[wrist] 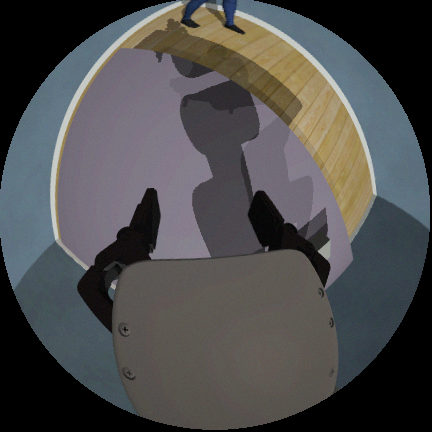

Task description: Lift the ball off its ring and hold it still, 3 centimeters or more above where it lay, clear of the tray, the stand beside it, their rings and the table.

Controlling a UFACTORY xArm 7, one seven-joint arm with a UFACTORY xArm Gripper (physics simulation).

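Frame: origin at the arm's base, x back, y right, z up, level; metres.
Where they show: gripper, between the fingertips: [206, 201].
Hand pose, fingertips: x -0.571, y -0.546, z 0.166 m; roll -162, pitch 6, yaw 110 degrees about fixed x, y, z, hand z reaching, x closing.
After its pixels a point has its place.
My gripper [206, 201] {y -0.546, x -0.571, z 0.166 m} is open, its two black fingers wide apart over the mauve table [107, 145] {y -0.828, x -0.556, z -0.033 m}, with nothing between them. A small pale corner of an object [325, 248] {y -0.040, x -0.541, z 0.029 m} shows at the right, behind the right finger linkage. Most of it is hidden by the gripper, and I cannot tell whether it is the tray or the stand. The ball and the rings do not show in the wrist view.
Dark shadows of the arm fall across the table's middle. Beyond the table edge is a wooden floor [330, 145] with a white border and blue-grey walls. The legs of a person [229, 14] in blue trousers show at the top.
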